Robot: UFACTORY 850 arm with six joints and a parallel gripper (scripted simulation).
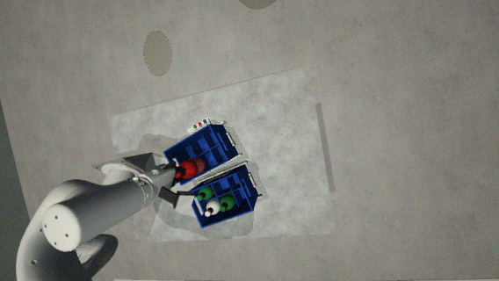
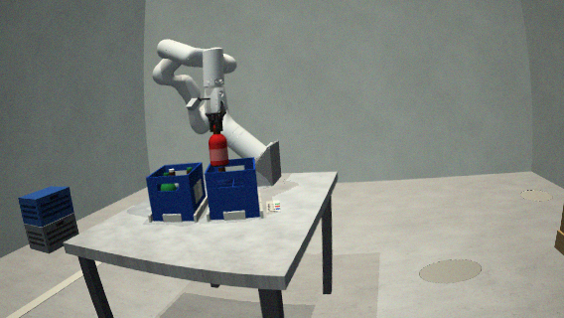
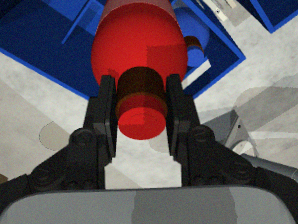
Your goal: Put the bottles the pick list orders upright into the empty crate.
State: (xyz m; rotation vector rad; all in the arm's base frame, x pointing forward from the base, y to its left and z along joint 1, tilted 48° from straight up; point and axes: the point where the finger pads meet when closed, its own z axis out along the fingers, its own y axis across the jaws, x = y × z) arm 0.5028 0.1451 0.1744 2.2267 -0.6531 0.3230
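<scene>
My gripper is now 70 mm above the red-label bottle. Also, from my hand: green-label bottle (240 mm below, 160 mm to the right, 50 mm behind); white-label bottle (240 mm to the right, 240 mm below, 20 mm behind); blue-label bottle (240 mm below, 90 mm behind, 30 mm to the right).
</scene>
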